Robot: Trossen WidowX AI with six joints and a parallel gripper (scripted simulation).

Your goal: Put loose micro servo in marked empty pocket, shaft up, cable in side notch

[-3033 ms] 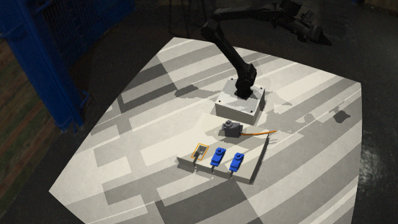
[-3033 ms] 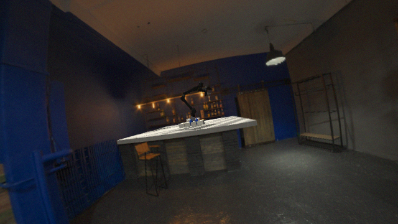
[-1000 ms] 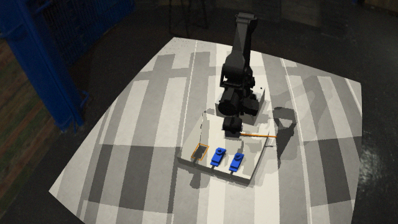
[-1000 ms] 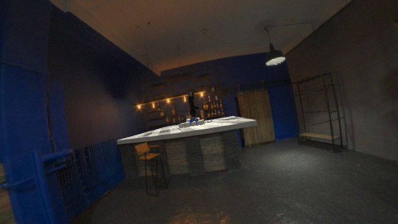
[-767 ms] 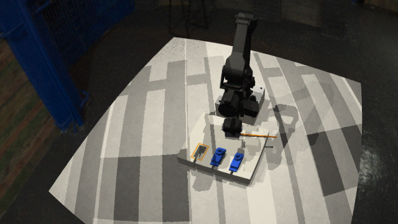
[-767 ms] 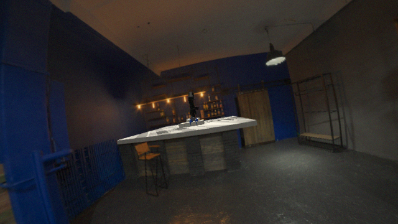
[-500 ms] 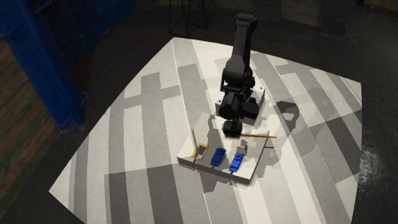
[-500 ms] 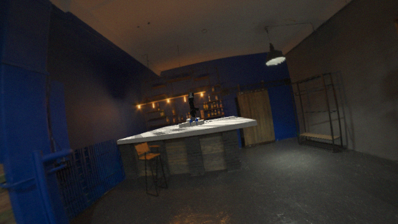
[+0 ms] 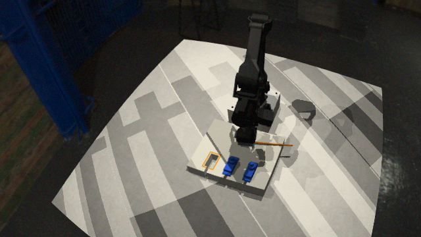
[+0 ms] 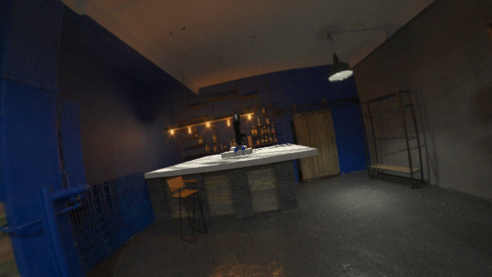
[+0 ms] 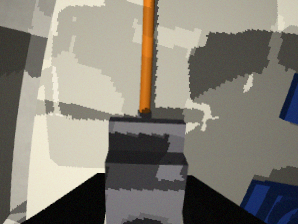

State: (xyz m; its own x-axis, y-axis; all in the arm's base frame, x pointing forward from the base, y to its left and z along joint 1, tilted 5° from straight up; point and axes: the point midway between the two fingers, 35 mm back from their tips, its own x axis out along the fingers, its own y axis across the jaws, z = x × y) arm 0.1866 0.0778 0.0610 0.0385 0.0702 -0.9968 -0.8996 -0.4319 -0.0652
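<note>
Now: the white deck 7 cm below my gripper tip, 2 cm to the right of it and 2 cm ahead of it.
</note>
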